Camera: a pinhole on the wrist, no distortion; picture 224 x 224 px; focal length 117.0 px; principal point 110.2 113.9 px. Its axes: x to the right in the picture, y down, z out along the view. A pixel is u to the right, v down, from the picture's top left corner.
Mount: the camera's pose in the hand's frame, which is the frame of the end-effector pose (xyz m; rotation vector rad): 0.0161 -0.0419 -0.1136 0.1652 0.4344 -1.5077
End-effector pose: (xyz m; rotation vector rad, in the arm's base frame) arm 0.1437 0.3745 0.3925 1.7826 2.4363 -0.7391
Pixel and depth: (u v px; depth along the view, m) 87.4 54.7 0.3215
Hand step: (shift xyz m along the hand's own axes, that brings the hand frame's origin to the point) -0.0882 -0.1140 0.2294
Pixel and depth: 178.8 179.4 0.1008
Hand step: 0.0895 -0.1300 -0.0529
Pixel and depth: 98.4 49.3 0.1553
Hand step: -0.0413 -0.0907 0.0478
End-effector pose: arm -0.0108 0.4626 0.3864 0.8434 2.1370 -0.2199
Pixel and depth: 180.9 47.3 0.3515
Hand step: -0.1187 -0.3825 0.1594
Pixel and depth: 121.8 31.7 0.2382
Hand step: -0.1070 -0.1634 0.1217
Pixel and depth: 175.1 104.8 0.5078
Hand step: 0.0670 -0.4933 0.2502
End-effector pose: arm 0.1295 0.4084 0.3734 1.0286 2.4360 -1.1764
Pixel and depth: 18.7 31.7 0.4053
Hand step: -0.1948 0.0822 0.4211
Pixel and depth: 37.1 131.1 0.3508
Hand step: 0.1272 0.0351 0.2807
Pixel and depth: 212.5 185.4 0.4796
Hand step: 0.3901 -0.5874 0.1194
